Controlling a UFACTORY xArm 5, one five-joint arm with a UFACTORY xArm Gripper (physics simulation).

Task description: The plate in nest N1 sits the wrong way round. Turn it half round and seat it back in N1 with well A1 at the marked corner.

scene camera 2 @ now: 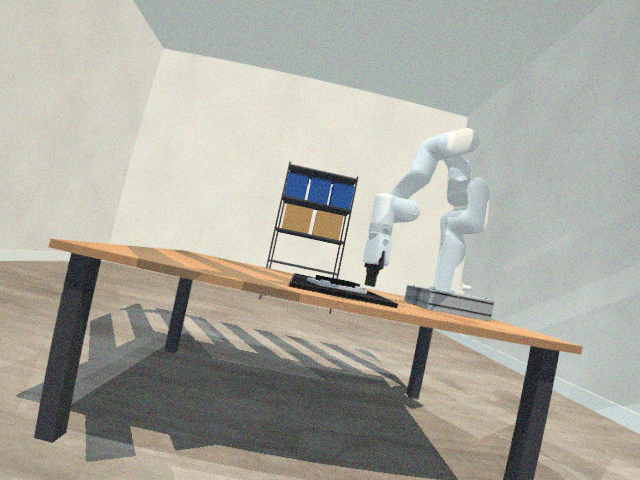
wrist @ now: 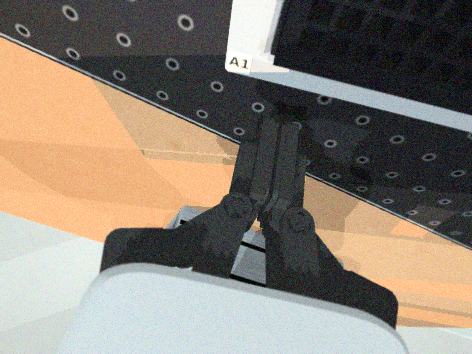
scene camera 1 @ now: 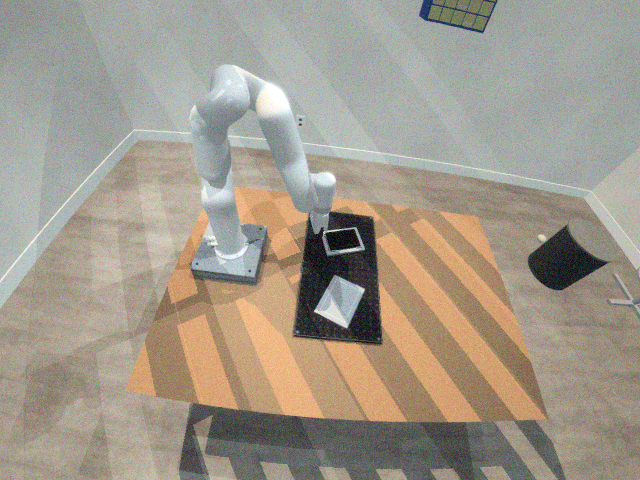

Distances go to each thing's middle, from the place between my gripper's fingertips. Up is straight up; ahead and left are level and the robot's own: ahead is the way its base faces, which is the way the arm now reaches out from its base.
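With the black well plate [wrist: 414,57] in my sight, I see that my gripper is 10 mm above it and 10 mm to the left of it. The gripper is also 110 mm short of the plate.
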